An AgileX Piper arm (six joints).
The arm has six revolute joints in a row. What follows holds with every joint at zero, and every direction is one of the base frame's. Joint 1 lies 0.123 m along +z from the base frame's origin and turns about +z. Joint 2 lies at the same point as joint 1 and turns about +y. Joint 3 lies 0.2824 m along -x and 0.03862 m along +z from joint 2 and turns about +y. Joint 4 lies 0.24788 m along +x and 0.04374 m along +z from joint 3 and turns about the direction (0.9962, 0, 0.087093). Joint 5 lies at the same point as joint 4 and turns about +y. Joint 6 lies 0.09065 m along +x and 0.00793 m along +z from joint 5 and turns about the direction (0.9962, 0, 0.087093). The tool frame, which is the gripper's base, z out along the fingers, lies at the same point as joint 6; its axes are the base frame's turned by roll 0, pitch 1.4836 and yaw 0 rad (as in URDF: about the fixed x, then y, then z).
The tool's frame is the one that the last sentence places.
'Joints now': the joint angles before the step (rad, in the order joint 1, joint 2, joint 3, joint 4, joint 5, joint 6). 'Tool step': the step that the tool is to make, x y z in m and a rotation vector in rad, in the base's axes. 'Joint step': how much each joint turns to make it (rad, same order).
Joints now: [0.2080 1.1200 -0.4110 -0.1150 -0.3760 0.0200]
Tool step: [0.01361 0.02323 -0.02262 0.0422 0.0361 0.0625]
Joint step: [0.0899 0.1490 0.0000 0.0558 -0.1250 0.0002]
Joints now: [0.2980 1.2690 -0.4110 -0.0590 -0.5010 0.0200]
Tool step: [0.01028 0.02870 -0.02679 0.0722 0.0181 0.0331]
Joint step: [0.1180 0.1760 -0.0020 0.1130 -0.1820 0.0000]
